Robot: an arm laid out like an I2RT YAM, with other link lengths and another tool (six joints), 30 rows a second.
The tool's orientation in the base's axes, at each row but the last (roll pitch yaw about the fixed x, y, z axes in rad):
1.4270 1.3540 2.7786
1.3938 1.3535 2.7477
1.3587 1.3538 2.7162
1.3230 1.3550 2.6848
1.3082 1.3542 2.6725
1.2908 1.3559 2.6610
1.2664 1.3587 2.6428
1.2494 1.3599 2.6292
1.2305 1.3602 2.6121
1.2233 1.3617 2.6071
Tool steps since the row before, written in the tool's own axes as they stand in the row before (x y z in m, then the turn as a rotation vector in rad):
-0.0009 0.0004 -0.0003 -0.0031 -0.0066 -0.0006
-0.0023 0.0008 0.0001 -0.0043 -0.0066 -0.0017
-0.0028 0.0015 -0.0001 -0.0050 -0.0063 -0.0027
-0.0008 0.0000 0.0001 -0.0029 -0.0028 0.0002
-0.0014 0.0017 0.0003 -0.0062 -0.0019 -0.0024
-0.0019 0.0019 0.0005 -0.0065 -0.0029 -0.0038
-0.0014 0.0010 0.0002 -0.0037 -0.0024 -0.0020
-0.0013 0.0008 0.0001 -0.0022 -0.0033 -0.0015
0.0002 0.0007 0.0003 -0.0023 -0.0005 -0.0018
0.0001 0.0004 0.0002 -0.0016 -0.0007 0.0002
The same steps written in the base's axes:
-0.0003 -0.0003 0.0010 0.0068 -0.0022 0.0016
-0.0003 0.0001 0.0024 0.0068 -0.0034 0.0027
-0.0009 0.0000 0.0030 0.0064 -0.0044 0.0034
0.0002 0.0000 0.0008 0.0033 -0.0006 0.0023
-0.0013 0.0005 0.0017 0.0025 -0.0033 0.0055
-0.0014 0.0007 0.0023 0.0032 -0.0049 0.0055
-0.0007 0.0002 0.0016 0.0026 -0.0028 0.0030
-0.0005 0.0001 0.0014 0.0033 -0.0023 0.0014
-0.0007 0.0004 0.0000 0.0005 -0.0021 0.0020
-0.0004 0.0003 0.0000 0.0010 -0.0001 0.0014

